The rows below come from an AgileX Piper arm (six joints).
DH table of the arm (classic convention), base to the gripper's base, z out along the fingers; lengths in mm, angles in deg. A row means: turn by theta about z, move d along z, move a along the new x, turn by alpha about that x. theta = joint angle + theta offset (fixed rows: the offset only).
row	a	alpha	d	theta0
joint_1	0	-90	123	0
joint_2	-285.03	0	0	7.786
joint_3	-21.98	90	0	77.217
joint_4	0	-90	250.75	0
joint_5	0	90	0	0
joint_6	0	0	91	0
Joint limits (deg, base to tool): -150..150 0..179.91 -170..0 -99.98..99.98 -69.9..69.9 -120..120
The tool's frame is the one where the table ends.
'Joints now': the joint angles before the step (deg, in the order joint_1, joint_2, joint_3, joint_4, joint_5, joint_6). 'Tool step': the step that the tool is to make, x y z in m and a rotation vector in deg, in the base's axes. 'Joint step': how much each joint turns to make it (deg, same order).
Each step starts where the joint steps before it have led.
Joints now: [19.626, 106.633, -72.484, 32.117, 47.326, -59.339]
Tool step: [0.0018, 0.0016, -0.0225, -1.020, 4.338, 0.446]
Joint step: [0.004, 3.422, 0.003, 0.200, 1.187, -0.001]
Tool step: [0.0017, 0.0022, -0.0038, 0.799, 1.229, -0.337]
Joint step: [-0.005, 0.999, -0.511, 1.228, 0.528, -0.103]
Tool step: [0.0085, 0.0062, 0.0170, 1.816, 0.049, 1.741]
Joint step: [0.002, 0.527, -4.805, 0.517, 4.410, 0.114]
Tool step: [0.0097, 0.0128, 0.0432, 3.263, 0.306, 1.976]
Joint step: [0.575, -0.004, -9.758, 0.504, 8.831, 3.440]
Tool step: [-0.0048, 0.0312, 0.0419, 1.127, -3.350, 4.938]
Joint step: [4.324, 0.003, -9.431, -1.704, 5.211, 3.122]
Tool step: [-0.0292, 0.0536, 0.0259, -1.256, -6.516, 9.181]
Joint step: [9.169, -0.001, -6.102, -4.611, 0.645, 0.993]
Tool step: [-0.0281, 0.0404, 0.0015, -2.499, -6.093, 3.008]
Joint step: [8.071, -0.001, -0.695, -7.124, -4.597, 4.147]
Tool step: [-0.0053, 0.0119, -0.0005, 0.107, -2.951, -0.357]
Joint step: [2.220, 0.230, -0.107, -2.712, -3.123, 1.942]
